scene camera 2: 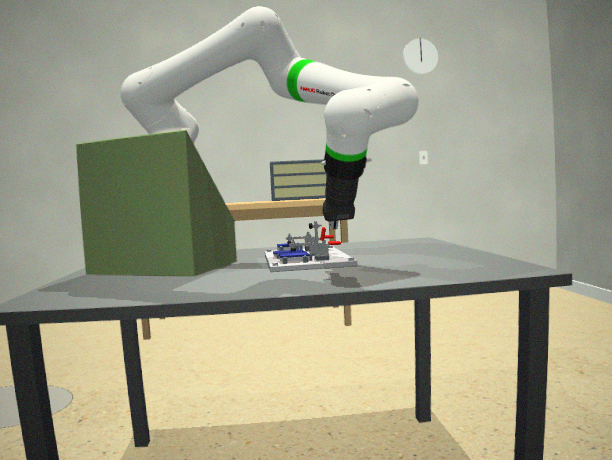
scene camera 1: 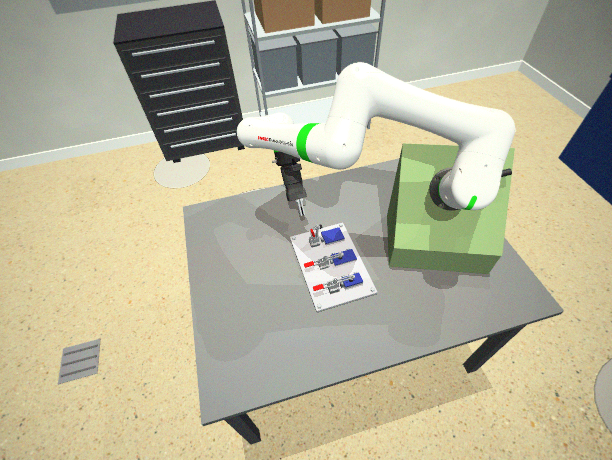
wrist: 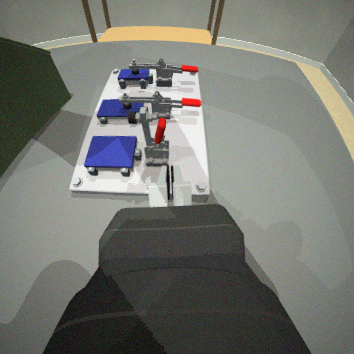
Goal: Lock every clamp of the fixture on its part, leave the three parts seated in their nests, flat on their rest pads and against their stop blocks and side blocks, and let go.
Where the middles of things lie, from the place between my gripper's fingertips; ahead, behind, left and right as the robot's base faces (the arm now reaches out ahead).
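Relative to the blue part (wrist: 106,152), my hand is 6 cm to the right of it, 11 cm past it and 8 cm above it.
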